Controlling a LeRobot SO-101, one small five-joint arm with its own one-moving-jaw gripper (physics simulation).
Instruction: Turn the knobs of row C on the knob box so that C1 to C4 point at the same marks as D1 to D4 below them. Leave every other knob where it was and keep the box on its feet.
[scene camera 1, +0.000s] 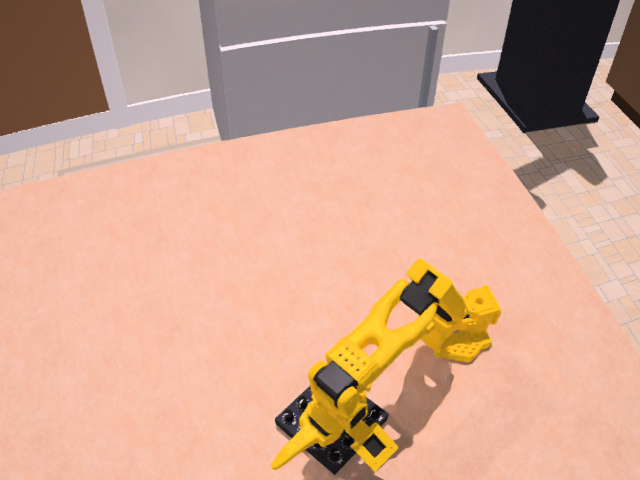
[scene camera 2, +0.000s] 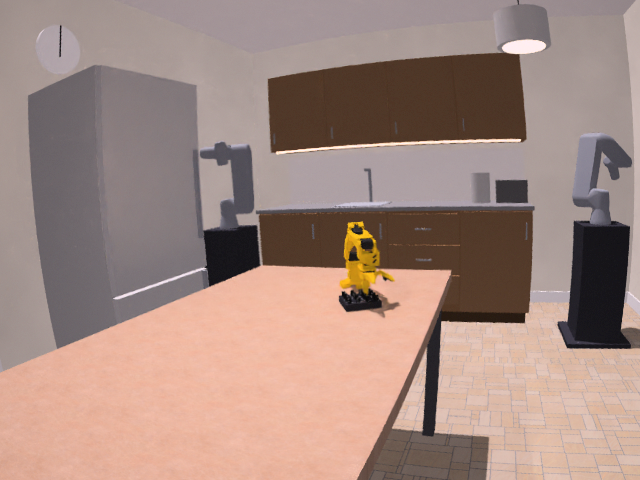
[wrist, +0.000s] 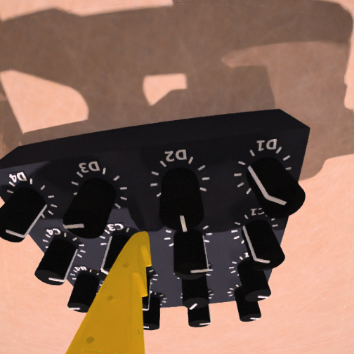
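Seen in the pictures: hand, tool point: (scene camera 2: 366, 294); arm's base, link origin: (scene camera 1: 442, 335) (scene camera 2: 353, 287).
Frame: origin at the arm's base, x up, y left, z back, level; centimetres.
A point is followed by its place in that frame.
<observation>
The dark knob box (scene camera 1: 333, 465) {x 2.2, y 15.3, z -22.0 cm} (scene camera 2: 360, 305) {x 1.6, y 10.5, z -25.3 cm} (wrist: 220, 132) sits flat under the gripper. In the wrist view the white lines of D1 (wrist: 280, 185) and C1 (wrist: 262, 240) lie on their left sides. D2 (wrist: 181, 195) has its line towards the bottom; C2 (wrist: 189, 250) has its line towards the right. D3 (wrist: 92, 205) and C3 (wrist: 115, 250) have theirs towards the left. D4 (wrist: 22, 210) and C4 (wrist: 56, 260) have theirs towards the right. My gripper (scene camera 1: 310, 445) (scene camera 2: 376, 286) (wrist: 142, 241) is open; its notched jaw overlaps C3's right side. Contact cannot be told.
Row A and B knobs stand beyond row C in the wrist view, some partly hidden by the jaw. The yellow arm (scene camera 1: 387, 335) {x 20.7, y 8.8, z -14.5 cm} (scene camera 2: 356, 248) {x 18.0, y 9.6, z -23.2 cm} reaches over the box. The box stands on the pink table (scene camera 1: 180, 284) {x 0.0, y -20.3, z -36.6 cm} (scene camera 2: 232, 361) {x 0.0, y -5.8, z -67.4 cm}; a table edge lies to its right in scene camera 2.
</observation>
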